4 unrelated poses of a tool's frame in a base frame.
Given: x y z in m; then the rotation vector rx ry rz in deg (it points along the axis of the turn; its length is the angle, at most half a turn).
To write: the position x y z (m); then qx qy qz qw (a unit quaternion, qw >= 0). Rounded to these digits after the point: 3 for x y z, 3 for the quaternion.
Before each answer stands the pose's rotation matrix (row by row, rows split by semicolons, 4 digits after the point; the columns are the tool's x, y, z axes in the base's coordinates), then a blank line. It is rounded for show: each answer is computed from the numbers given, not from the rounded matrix.
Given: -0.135, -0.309, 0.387, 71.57, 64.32, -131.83
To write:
-0.5810 0.5715 -0.5795; 0.1050 -0.6534 -0.7497; -0.8071 -0.4964 0.3196

-0.135, -0.309, 0.387, 0.434, 0.390, -0.799, 0.146
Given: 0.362, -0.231, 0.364, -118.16, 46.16, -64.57
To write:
0.4429 -0.2052 0.8728; -0.7594 -0.6033 0.2436; 0.4766 -0.7707 -0.4230

0.362, -0.231, 0.364, -0.786, 0.307, -0.429, 0.323
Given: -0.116, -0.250, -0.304, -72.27, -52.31, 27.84
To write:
0.5737 0.1616 -0.8029; 0.7563 0.2719 0.5951; 0.3145 -0.9487 0.0338

-0.116, -0.250, -0.304, -0.563, -0.408, 0.217, 0.685
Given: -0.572, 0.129, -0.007, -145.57, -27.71, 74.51
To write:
0.5475 0.1791 -0.8174; 0.3985 -0.9147 0.0665; -0.7358 -0.3622 -0.5722

-0.572, 0.129, -0.007, -0.871, -0.166, 0.446, 0.123
